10 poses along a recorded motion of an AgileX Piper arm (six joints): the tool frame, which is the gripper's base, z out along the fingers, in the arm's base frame.
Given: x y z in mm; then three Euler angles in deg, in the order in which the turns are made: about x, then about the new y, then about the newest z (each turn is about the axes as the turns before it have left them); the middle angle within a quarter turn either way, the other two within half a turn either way.
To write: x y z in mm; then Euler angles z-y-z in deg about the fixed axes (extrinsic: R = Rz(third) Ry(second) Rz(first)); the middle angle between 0 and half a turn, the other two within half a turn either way. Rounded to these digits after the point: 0 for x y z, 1 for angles.
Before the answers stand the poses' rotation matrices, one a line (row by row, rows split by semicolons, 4 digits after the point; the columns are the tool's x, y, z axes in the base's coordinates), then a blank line. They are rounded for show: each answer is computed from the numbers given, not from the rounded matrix.
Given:
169 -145 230 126.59 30.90 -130.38
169 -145 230 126.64 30.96 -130.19
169 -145 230 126.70 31.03 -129.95
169 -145 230 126.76 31.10 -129.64
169 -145 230 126.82 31.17 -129.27
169 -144 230 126.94 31.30 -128.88
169 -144 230 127.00 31.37 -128.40
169 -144 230 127.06 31.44 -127.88
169 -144 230 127.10 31.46 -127.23
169 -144 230 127.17 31.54 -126.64
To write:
-0.5559 0.6536 0.5135; 0.1869 0.7003 -0.6890; -0.8100 -0.2870 -0.5115
-0.5534 0.6551 0.5144; 0.1895 0.7005 -0.6881; -0.8111 -0.2833 -0.5118
-0.5502 0.6569 0.5155; 0.1928 0.7006 -0.6870; -0.8125 -0.2787 -0.5121
-0.5463 0.6594 0.5165; 0.1969 0.7005 -0.6860; -0.8142 -0.2731 -0.5124
-0.5416 0.6624 0.5176; 0.2017 0.7001 -0.6850; -0.8161 -0.2666 -0.5128
-0.5363 0.6652 0.5195; 0.2072 0.7005 -0.6829; -0.8182 -0.2586 -0.5135
-0.5304 0.6691 0.5206; 0.2134 0.6996 -0.6819; -0.8205 -0.2506 -0.5138
-0.5239 0.6734 0.5216; 0.2201 0.6986 -0.6808; -0.8229 -0.2419 -0.5142
-0.5161 0.6792 0.5219; 0.2284 0.6964 -0.6803; -0.8255 -0.2319 -0.5145
-0.5086 0.6839 0.5231; 0.2360 0.6950 -0.6791; -0.8280 -0.2220 -0.5149

169 -145 230 -19.5 120.8 -53.3
169 -145 230 -19.3 120.8 -53.2
169 -145 230 -18.9 120.8 -53.1
169 -145 230 -18.5 120.8 -53.0
169 -145 230 -18.1 120.8 -52.9
169 -144 230 -17.5 120.9 -52.7
169 -144 230 -17.0 120.9 -52.6
169 -144 230 -16.4 120.9 -52.5
169 -144 230 -15.7 121.0 -52.5
169 -144 230 -15.0 121.0 -52.4

